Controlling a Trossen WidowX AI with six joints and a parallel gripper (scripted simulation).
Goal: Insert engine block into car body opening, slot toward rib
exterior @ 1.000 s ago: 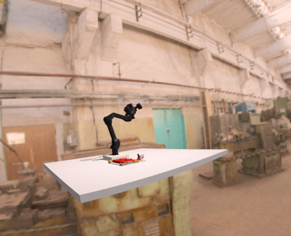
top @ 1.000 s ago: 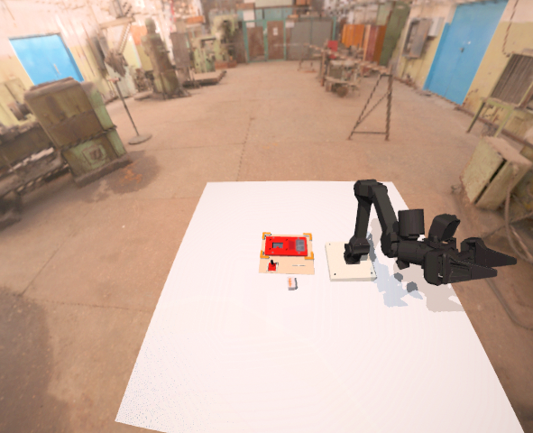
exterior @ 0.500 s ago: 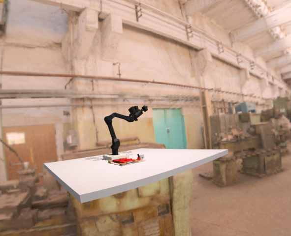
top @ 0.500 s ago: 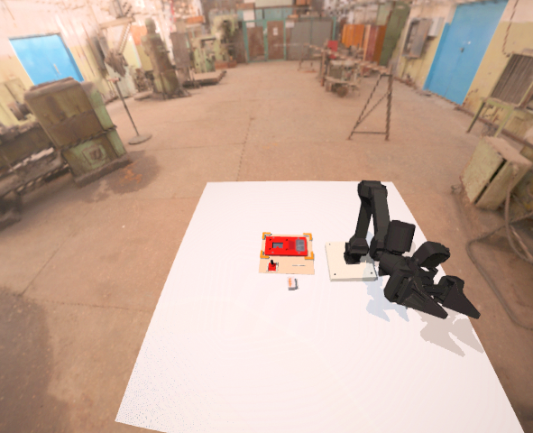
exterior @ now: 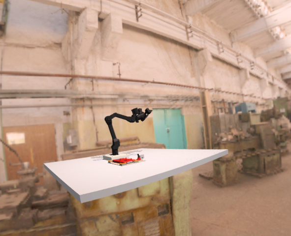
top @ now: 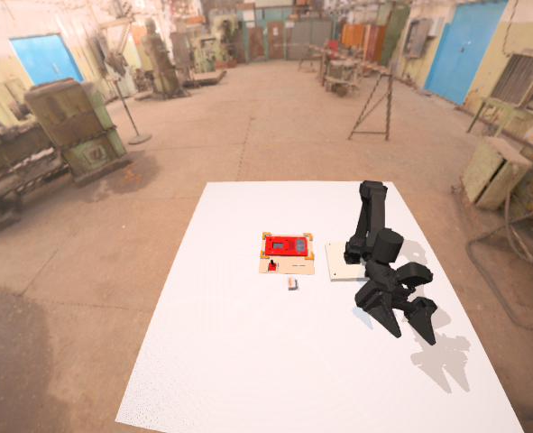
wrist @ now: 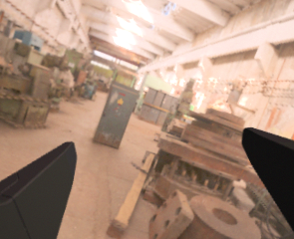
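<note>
Now: gripper tip 42 cm above the engine block, 34 cm to the left of it and 20 cm short of it.
</note>
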